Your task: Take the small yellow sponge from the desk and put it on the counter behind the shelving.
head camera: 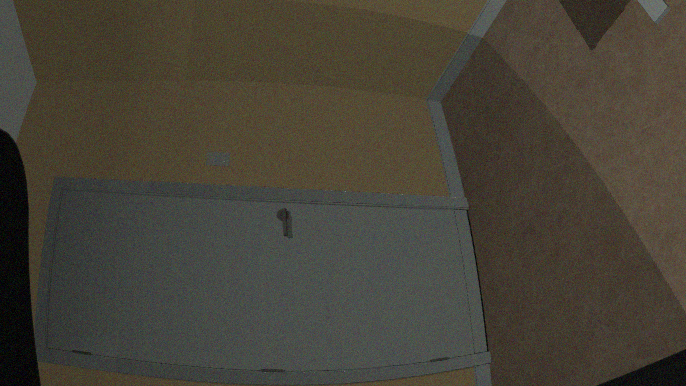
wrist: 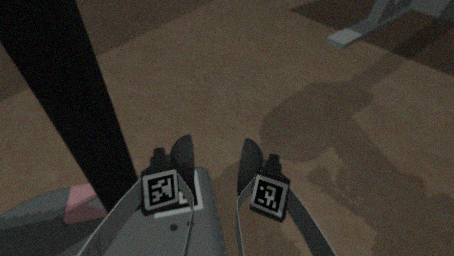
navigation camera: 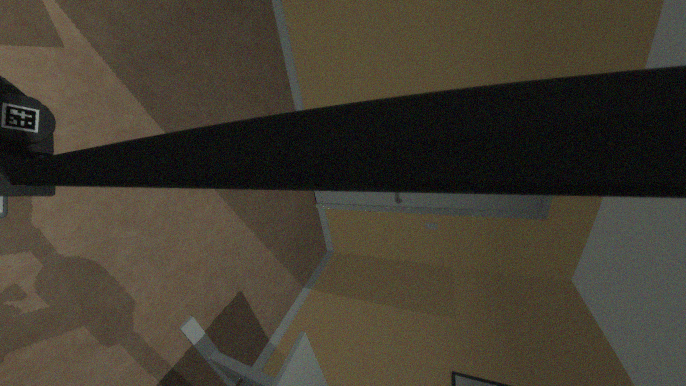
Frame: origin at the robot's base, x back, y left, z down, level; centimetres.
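Seen in the pictures: gripper, fingertip midpoint: (wrist: 216, 155).
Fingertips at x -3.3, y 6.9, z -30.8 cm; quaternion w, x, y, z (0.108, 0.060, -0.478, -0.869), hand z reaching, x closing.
Observation:
A point is followed by its place in that frame.
The small yellow sponge does not show in the head, navigation or wrist view. Part of the desk (navigation camera: 304, 364) {x -74.7, y 87.5, z -72.0 cm} shows as a pale panel at the bottom of the navigation view, with its foot (navigation camera: 193, 328) (wrist: 345, 37) on the floor. The counter and the shelving do not show. My gripper (wrist: 216, 155) {x -3.3, y 6.9, z -30.7 cm} is open in the wrist view, with its two dark fingertips apart and no object between them. It hangs above the floor beside my grey base (wrist: 207, 225) {x -3.0, y 7.9, z -16.0 cm}.
A closed grey door (head camera: 260, 290) {x 29.3, y 203.6, z -104.0 cm} (navigation camera: 480, 201) {x 0.0, y 218.0, z -161.1 cm} with a dark handle (head camera: 286, 223) {x 1.6, y 211.6, z -92.0 cm} stands in the yellow wall (head camera: 310, 135) {x -39.7, y 239.6, z -77.1 cm} (navigation camera: 400, 300) {x -92.4, y 207.5, z -98.1 cm}. A small switch plate (head camera: 218, 159) {x -25.2, y 231.8, z -121.7 cm} is beside it. The black mast (navigation camera: 450, 145) {x 6.5, y 11.7, z -125.4 cm} (wrist: 65, 90) {x 6.5, y 11.6, z -34.4 cm} crosses the navigation and wrist views. Shadows lie on the brown floor (wrist: 200, 75) {x -11.0, y 63.4, z 0.0 cm}.

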